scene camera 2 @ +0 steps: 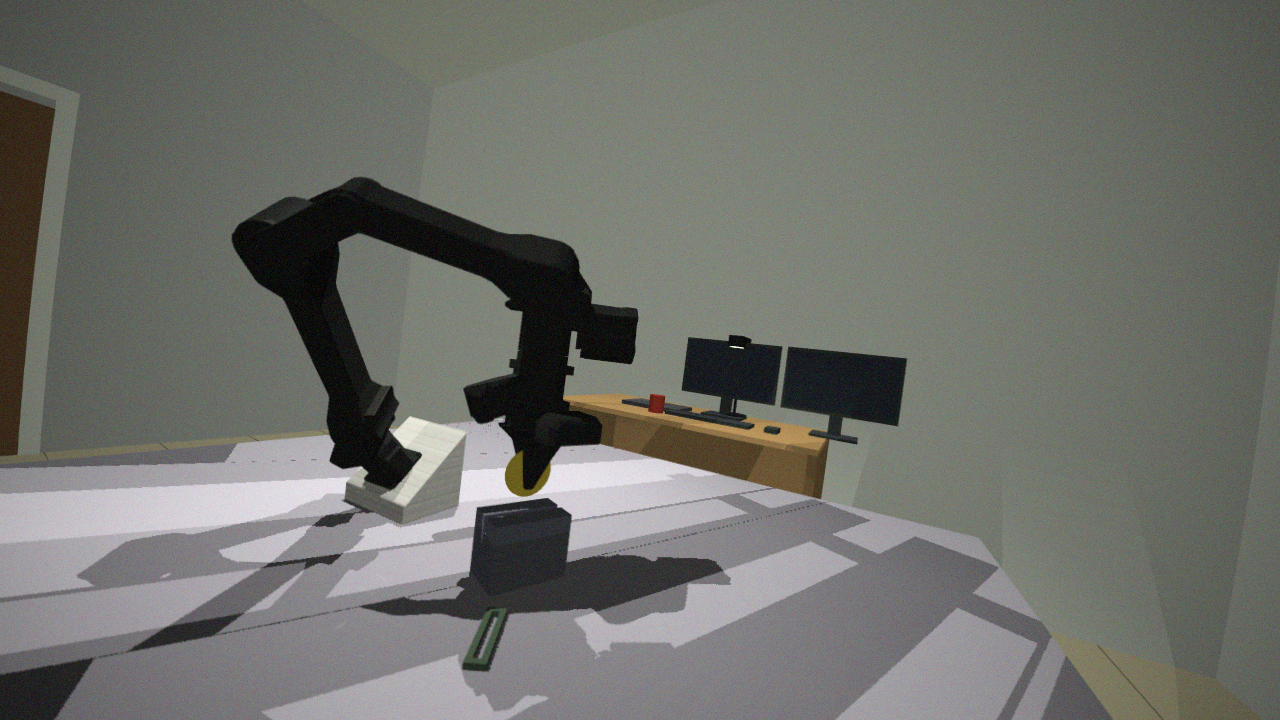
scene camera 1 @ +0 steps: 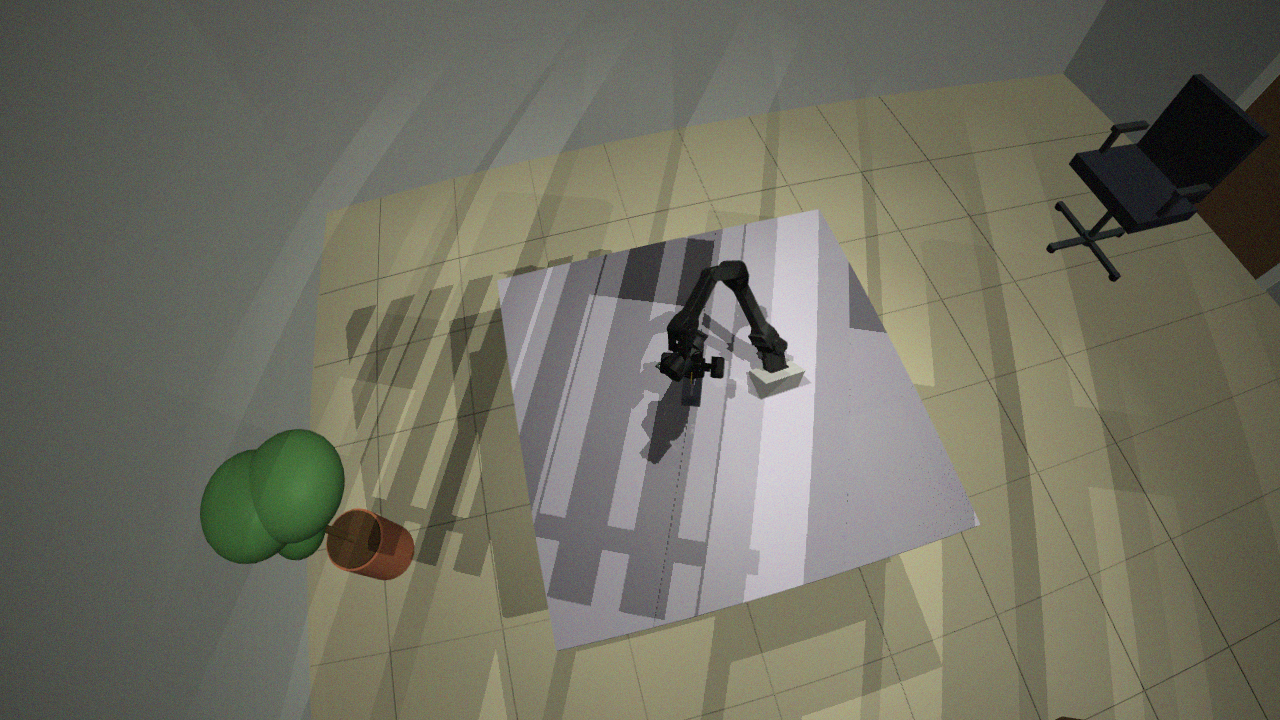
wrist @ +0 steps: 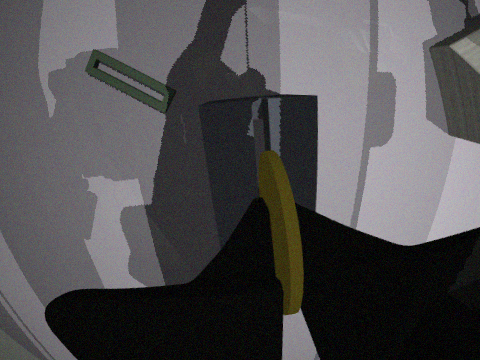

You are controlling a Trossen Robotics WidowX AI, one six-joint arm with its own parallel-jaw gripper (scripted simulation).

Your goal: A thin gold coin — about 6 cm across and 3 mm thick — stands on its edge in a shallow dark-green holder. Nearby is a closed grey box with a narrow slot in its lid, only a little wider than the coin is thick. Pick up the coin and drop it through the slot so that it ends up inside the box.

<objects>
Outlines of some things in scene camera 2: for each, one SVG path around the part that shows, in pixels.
My gripper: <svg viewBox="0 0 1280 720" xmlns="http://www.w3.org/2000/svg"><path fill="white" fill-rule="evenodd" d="M517 351L516 359L510 359L510 368L513 368L512 374L468 385L463 388L470 416L475 419L477 424L491 423L495 419L506 415L505 423L498 423L498 425L511 437L515 453L523 451L523 487L525 490L529 490L535 487L546 466L548 466L560 447L599 445L602 424L595 416L580 411L569 411L570 402L563 400L566 375L573 376L574 367L567 366L568 357Z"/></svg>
A coin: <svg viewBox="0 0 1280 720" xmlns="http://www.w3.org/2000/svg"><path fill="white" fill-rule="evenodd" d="M516 453L509 461L505 471L505 483L513 494L527 497L537 493L546 485L550 474L550 463L546 466L535 487L525 490L523 487L523 451Z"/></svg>
</objects>
